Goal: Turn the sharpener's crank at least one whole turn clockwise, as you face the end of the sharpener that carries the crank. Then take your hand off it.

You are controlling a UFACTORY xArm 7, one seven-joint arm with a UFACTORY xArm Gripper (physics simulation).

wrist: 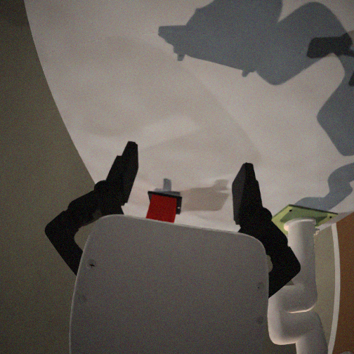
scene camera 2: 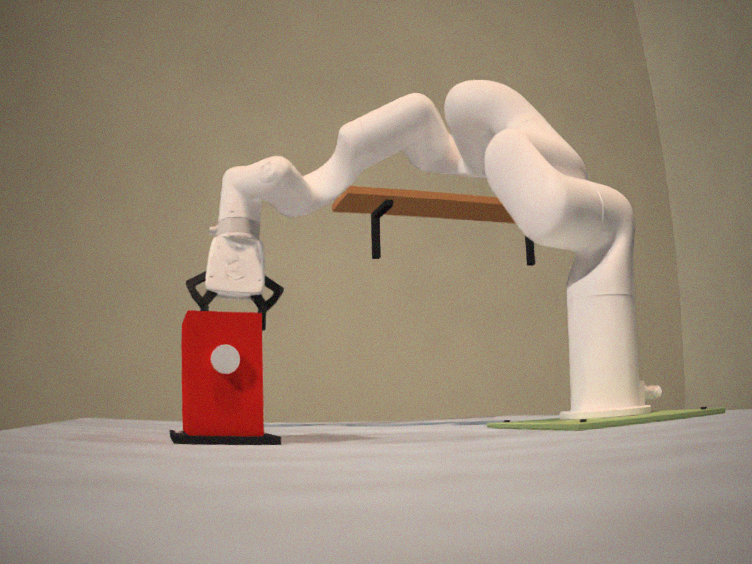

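Pixels of known places: arm's base, origin of its link: (scene camera 2: 605,416).
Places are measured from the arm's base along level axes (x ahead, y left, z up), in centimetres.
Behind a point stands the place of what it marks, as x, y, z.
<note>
The sharpener is a red upright block (scene camera 2: 206,400) @(51.2, 3.7, 3.5) (wrist: 161,208) on a black base (scene camera 2: 225,439) @(49.6, 4.8, -0.2). Its front end in the scene view carries a round white knob (scene camera 2: 225,358) @(49.4, 4.6, 7.5), above the middle of that face; the crank's arm behind it cannot be made out. In the wrist view a grey stub (wrist: 167,184), which looks like the crank's handle, sticks out beyond the base. My gripper (scene camera 2: 233,306) (wrist: 188,163) is open and empty, pointing down at the top of the sharpener. The block hides part of the fingers in the scene view. The knob is apart from the fingers.
The arm's base stands on a green plate (scene camera 2: 534,424) @(13.0, 1.7, -0.1) (wrist: 322,217) to the right on the pale table (scene camera 2: 376,503) @(50.2, 44.4, -0.7). A brown shelf (scene camera 2: 425,204) with black brackets hangs on the wall behind. Shadows of the arm (wrist: 225,35) fall across the table.
</note>
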